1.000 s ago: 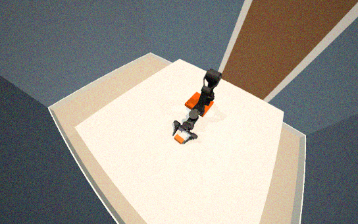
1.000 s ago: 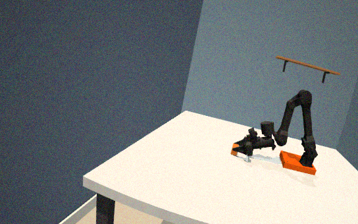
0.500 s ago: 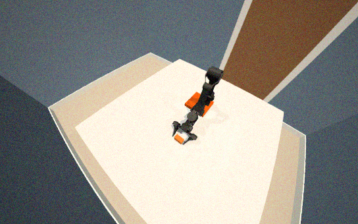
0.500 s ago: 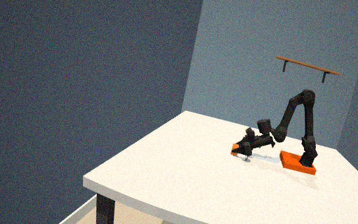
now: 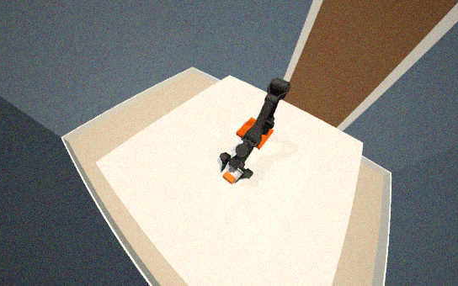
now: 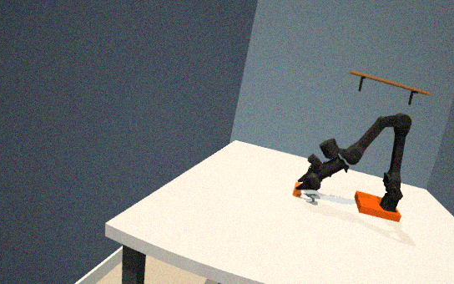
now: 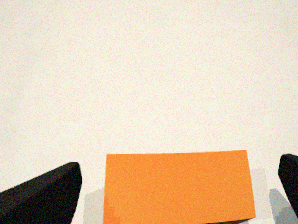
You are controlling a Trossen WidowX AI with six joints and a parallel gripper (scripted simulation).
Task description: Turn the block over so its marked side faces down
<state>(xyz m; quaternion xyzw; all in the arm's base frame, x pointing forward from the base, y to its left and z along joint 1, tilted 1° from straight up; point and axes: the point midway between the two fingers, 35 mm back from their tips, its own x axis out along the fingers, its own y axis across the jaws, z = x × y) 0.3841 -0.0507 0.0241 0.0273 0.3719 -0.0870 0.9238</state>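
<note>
My gripper tip is now 20 mm past the orange block, 20 mm above it and 10 mm to the right of it.
</note>
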